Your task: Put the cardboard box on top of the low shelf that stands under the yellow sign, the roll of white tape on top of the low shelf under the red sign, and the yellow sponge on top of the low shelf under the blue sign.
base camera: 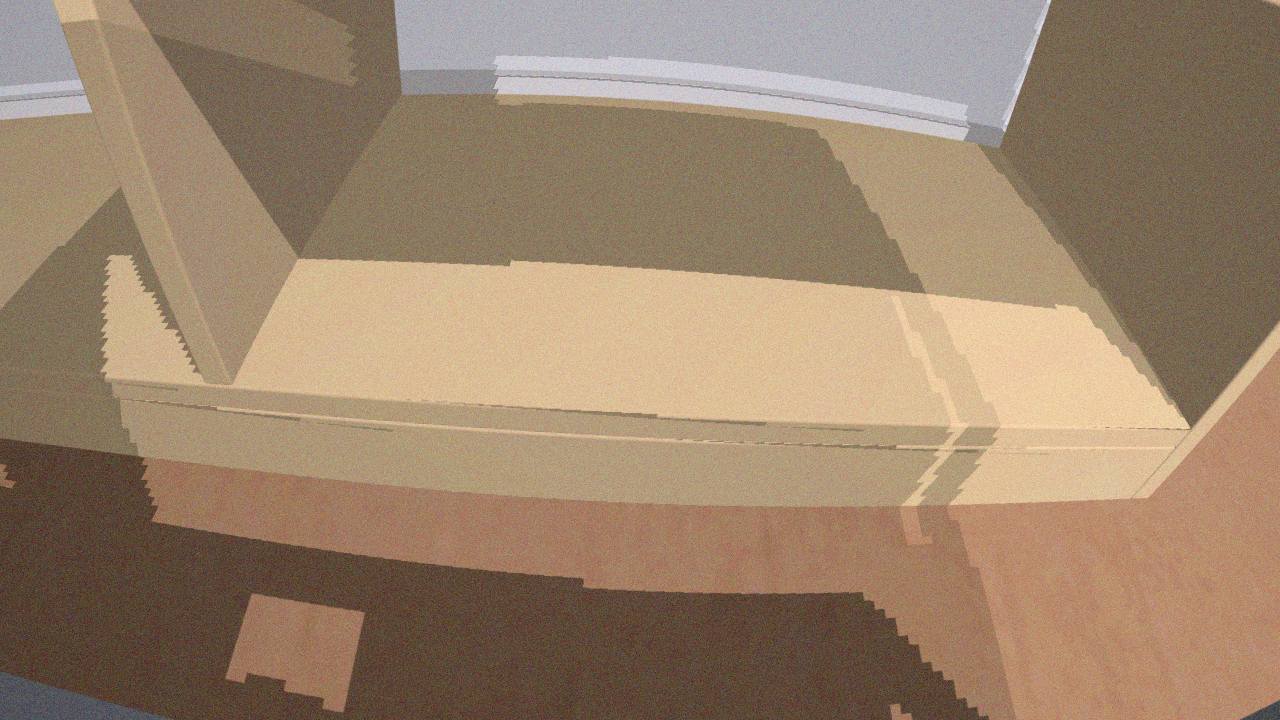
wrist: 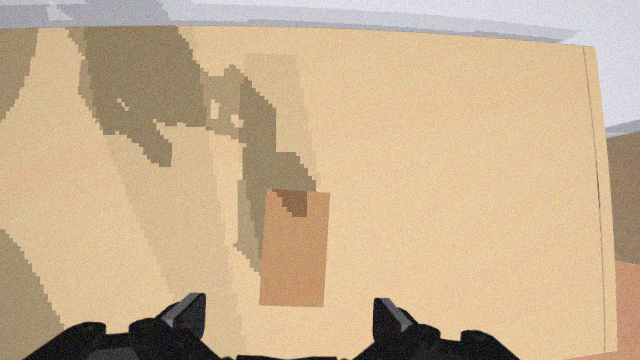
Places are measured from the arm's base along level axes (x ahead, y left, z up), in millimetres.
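Where they show: gripper, between the fingertips: (wrist: 290,315).
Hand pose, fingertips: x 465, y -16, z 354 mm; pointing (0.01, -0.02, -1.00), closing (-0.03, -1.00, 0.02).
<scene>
Things, the pixels of their top centre, and the offset from my fingertips. "spot": a spot on its surface instead. Level surfaces: height alone.
- cardboard box, centre of its top: (wrist: 294,248) 21 mm ahead, 3 mm right, 80 mm down
- low shelf, height of its surface: 140 mm down
- upright panel, a spot on its surface: (base camera: 192,205) spot: 111 mm back, 220 mm left, 571 mm down
- Reddish-brown floor, height of its surface: 750 mm down
The cardboard box (wrist: 294,250), a plain brown block, sits on the light wooden top of the low shelf (wrist: 450,175) in the wrist view, left of the top's middle. My gripper (wrist: 290,315) is open and empty. Its two black fingertips stand apart at the bottom of the wrist view, above the shelf top, with the box between and beyond them in the picture. In the base camera view the low shelf (base camera: 626,465) shows from the front, with its lower board and uprights. The tape, the sponge and the coloured signs do not show in either view.
An upright panel (base camera: 192,205) stands at the left of the shelf's opening and a side panel (base camera: 1154,179) at the right. A pale wall (base camera: 716,35) (wrist: 617,85) is behind the shelf. Reddish-brown floor (base camera: 1118,573) lies in front, partly in dark shadow.
</scene>
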